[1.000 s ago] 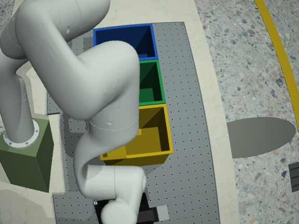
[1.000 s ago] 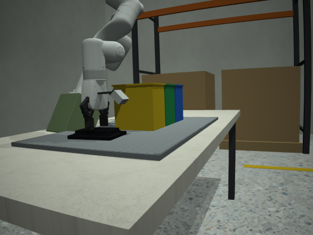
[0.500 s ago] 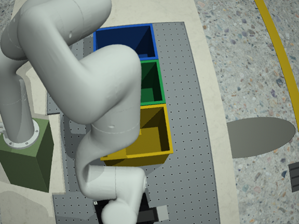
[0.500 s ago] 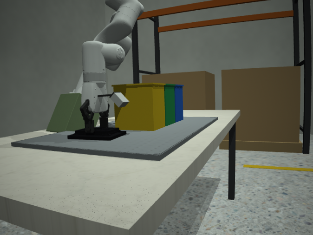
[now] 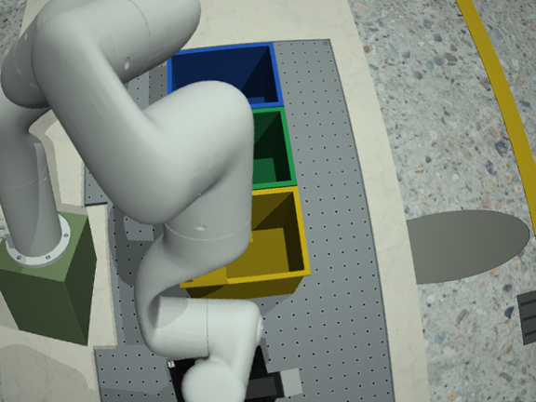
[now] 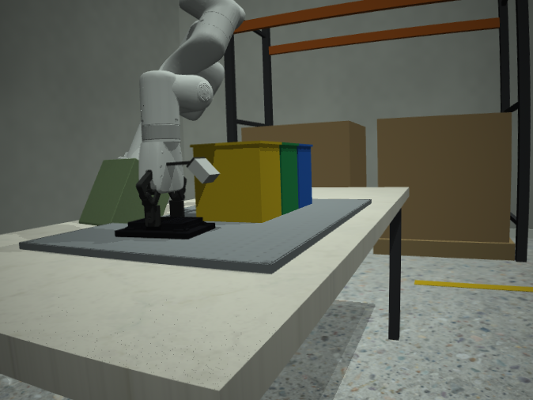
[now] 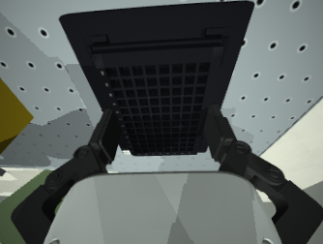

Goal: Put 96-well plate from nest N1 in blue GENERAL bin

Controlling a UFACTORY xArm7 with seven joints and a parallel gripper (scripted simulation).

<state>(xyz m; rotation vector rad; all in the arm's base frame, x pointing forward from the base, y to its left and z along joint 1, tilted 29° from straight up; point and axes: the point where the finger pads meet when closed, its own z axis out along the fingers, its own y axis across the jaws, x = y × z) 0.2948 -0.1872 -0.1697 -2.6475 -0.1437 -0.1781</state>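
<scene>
The black 96-well plate lies 1 cm below my hand. Round my hand: yellow bin (5 cm ahead, 22 cm to the left, 6 cm above); then green bin (5 cm ahead, 35 cm to the left, 6 cm above); then black plate nest (2 cm below).
</scene>
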